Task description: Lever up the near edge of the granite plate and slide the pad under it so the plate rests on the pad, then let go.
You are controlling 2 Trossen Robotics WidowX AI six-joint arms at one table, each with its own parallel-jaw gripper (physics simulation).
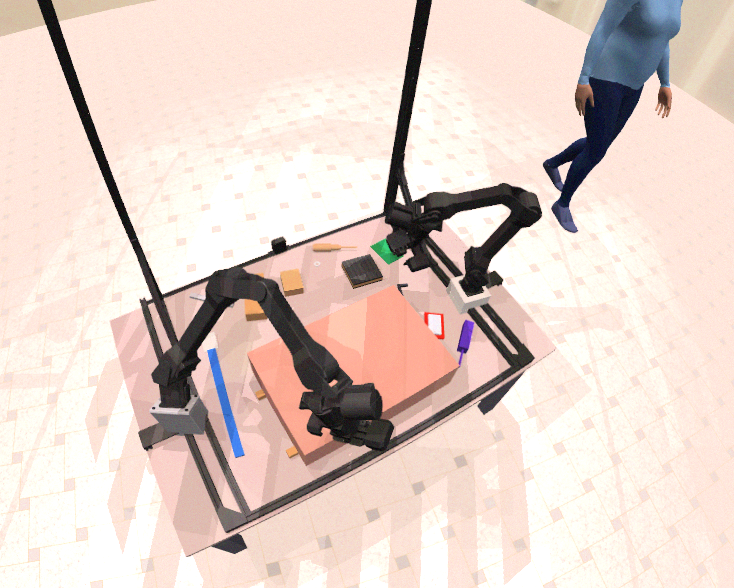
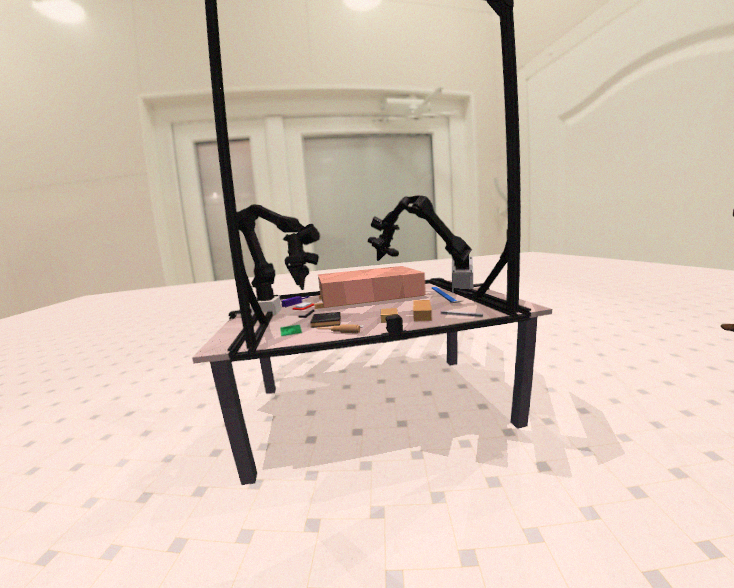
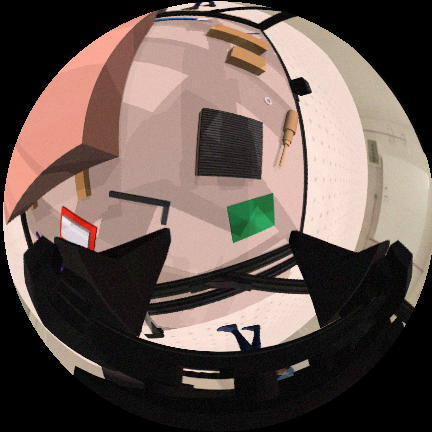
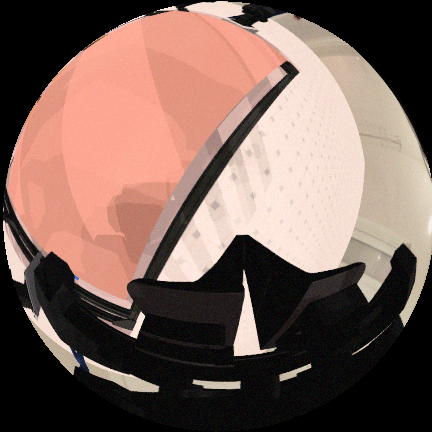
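Where they show: left gripper, fingertip midpoint: (image 2: 300,287) (image 3: 232,235); right gripper, fingertip midpoint: (image 1: 363,443) (image 2: 377,260) (image 4: 241,239); left arm's base, origin of the base link: (image 1: 471,286) (image 2: 265,299); right arm's base, origin of the base link: (image 1: 175,402) (image 2: 462,264).
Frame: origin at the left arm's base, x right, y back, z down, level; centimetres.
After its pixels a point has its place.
Note:
The large salmon-coloured plate (image 1: 367,343) {z -5.8, x -12.1, y -40.3 cm} (image 2: 370,287) {z -1.7, x -0.4, y -46.2 cm} (image 3: 45,100) (image 4: 110,125) {z -5.7, x -25.0, y -51.7 cm} is a thick slab lying across the table, with small wooden pieces (image 1: 260,394) {z 4.4, x -13.3, y -70.3 cm} (image 3: 83,185) {z 4.4, x -2.1, y -22.7 cm} sticking out at its lower edge. The black ribbed square pad (image 1: 362,270) {z 4.1, x 18.9, y -29.3 cm} (image 2: 325,319) {z 4.1, x 23.3, y -29.4 cm} (image 3: 230,145) {z 4.1, x 19.1, y -28.6 cm} lies flat on the table, apart from the plate. My left gripper (image 1: 404,259) {z -6.4, x 15.0, y -19.9 cm} (image 2: 300,283) {z -6.4, x 15.0, y -19.9 cm} (image 3: 232,235) {z -6.4, x 15.0, y -19.9 cm} is open and empty, above the table near the green sheet and the pad. My right gripper (image 2: 379,257) {z -9.4, x -38.0, y -51.4 cm} (image 4: 241,239) {z -9.4, x -38.0, y -51.4 cm} is shut with nothing between its fingers, above the plate.
A green sheet (image 1: 382,249) {z 6.1, x 27.4, y -18.6 cm} (image 3: 252,217) {z 6.2, x 26.0, y -17.3 cm}, a black L-shaped key (image 3: 140,197) {z 5.6, x 7.2, y -20.5 cm} and a wooden-handled screwdriver (image 2: 349,328) {z 4.4, x 34.2, y -38.6 cm} (image 3: 290,125) {z 3.9, x 31.6, y -36.8 cm} lie around the pad. A red-framed card (image 1: 434,325) {z 4.9, x -6.9, y -15.5 cm} and purple tool (image 1: 466,335) {z 3.4, x -14.0, y -8.3 cm} lie beside the plate. A blue bar (image 1: 225,404) {z 5.7, x -13.0, y -80.3 cm} and wooden block (image 1: 292,281) {z 3.4, x 20.4, y -52.1 cm} also show.

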